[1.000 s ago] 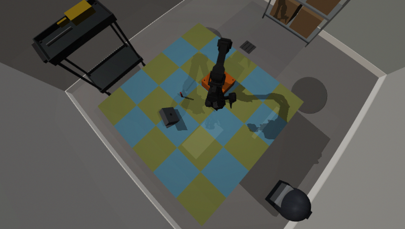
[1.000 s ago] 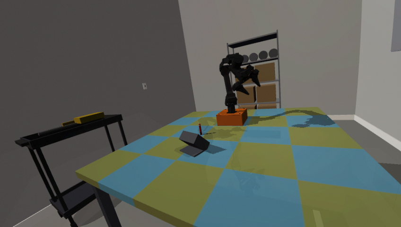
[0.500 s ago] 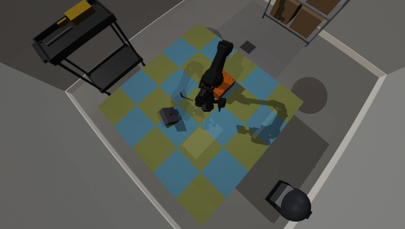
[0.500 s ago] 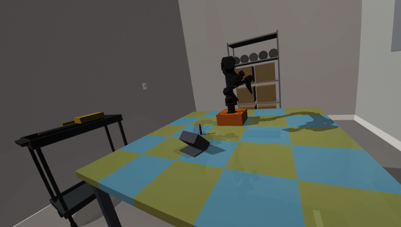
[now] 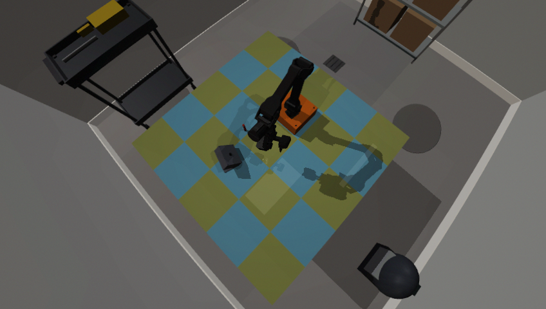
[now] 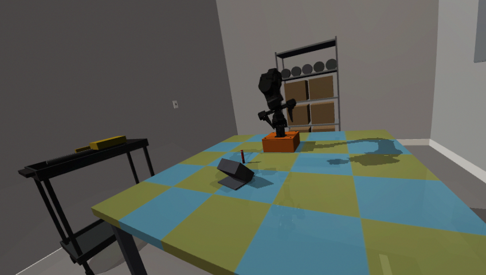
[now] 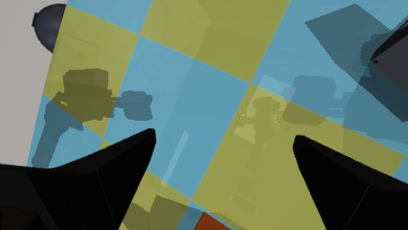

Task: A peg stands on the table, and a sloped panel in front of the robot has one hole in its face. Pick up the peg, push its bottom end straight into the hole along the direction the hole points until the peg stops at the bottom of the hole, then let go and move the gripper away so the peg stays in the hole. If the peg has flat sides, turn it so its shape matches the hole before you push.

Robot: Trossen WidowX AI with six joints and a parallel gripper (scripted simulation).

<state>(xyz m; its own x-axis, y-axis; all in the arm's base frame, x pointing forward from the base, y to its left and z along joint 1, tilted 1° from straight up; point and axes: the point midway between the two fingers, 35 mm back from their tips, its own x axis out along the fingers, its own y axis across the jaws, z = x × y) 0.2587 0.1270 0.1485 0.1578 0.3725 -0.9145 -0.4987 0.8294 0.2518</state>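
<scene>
My gripper tip is now 20 mm short of the red round peg, 260 mm to the left of it and 160 mm above it. The rest, counted from my gripper tip: dark sloped panel: 200 mm ahead, 170 mm to the right, 160 mm below.
</scene>
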